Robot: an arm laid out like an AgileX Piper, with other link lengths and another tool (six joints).
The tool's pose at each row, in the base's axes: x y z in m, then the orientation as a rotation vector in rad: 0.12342, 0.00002, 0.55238, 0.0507, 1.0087, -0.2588; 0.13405, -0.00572, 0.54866, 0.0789, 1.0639, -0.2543; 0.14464, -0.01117, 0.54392, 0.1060, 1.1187, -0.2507; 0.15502, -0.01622, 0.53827, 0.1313, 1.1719, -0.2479; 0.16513, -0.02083, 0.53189, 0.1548, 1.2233, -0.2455; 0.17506, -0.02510, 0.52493, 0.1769, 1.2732, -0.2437; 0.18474, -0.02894, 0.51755, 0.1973, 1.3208, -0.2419; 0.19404, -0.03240, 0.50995, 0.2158, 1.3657, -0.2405; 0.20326, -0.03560, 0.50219, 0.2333, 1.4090, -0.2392; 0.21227, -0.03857, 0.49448, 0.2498, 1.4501, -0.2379
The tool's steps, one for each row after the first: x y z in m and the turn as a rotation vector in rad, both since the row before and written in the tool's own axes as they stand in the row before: 0.00960, -0.00274, 0.00776, 0.0152, 0.0581, 0.0130; 0.00992, -0.00241, 0.00776, 0.0146, 0.0577, 0.0115; 0.01010, -0.00203, 0.00769, 0.0137, 0.0559, 0.0098; 0.01015, -0.00165, 0.00764, 0.0126, 0.0540, 0.0085; 0.01016, -0.00135, 0.00776, 0.0119, 0.0523, 0.0073; 0.01003, -0.00098, 0.00783, 0.0108, 0.0499, 0.0065; 0.00973, -0.00070, 0.00782, 0.0097, 0.0469, 0.0053; 0.00948, -0.00045, 0.00809, 0.0092, 0.0452, 0.0047; 0.00901, -0.00026, 0.00826, 0.0086, 0.0429, 0.0043
